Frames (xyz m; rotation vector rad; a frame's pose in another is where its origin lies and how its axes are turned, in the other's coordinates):
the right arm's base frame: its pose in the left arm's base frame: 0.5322 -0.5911 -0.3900 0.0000 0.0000 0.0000
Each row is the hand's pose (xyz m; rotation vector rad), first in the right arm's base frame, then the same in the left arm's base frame.
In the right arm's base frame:
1: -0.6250 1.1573 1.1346 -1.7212 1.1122 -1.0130
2: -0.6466 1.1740 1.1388 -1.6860 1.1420 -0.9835
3: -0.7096 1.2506 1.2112 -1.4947 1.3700 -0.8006
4: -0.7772 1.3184 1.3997 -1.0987 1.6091 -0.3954
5: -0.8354 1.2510 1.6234 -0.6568 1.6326 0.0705
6: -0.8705 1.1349 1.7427 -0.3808 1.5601 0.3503
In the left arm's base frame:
1: -0.0928 0.5662 0.7446 -1.7212 1.1122 -1.0130
2: -0.1144 0.5829 0.7488 -1.6860 1.1420 -0.9835
3: -0.1774 0.6595 0.8212 -1.4947 1.3700 -0.8006
4: -0.2450 0.7273 1.0097 -1.0987 1.6091 -0.3954
5: -0.3032 0.6599 1.2334 -0.6568 1.6326 0.0705
6: -0.3383 0.5438 1.3527 -0.3808 1.5601 0.3503

